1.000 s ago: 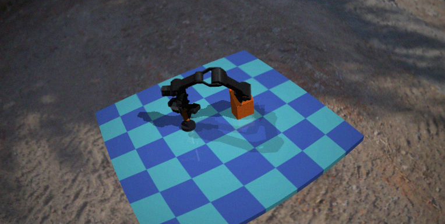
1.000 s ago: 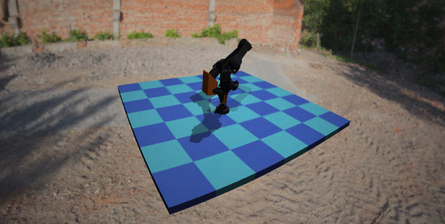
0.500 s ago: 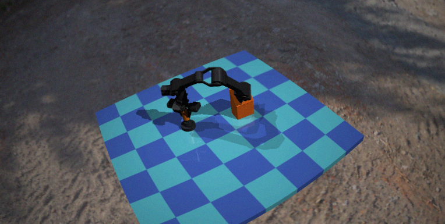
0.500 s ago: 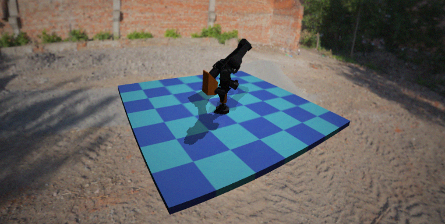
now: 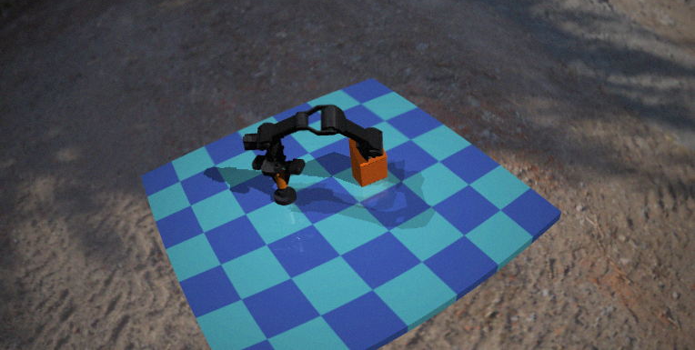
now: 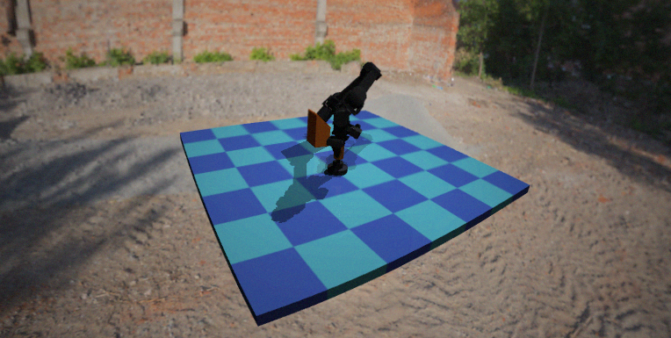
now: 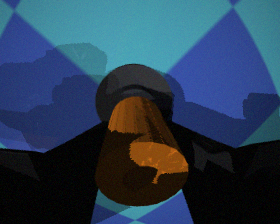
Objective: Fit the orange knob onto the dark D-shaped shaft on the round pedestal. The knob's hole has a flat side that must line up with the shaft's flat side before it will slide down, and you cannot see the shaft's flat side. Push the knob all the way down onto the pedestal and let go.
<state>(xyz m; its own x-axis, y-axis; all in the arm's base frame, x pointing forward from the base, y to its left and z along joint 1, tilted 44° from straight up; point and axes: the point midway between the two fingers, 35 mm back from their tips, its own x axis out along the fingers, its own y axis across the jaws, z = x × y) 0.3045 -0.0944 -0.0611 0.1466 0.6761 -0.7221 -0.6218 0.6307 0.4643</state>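
Right now the orange knob is 20 mm above my gripper tip. Round my gripper tip: pedestal 40 mm below.
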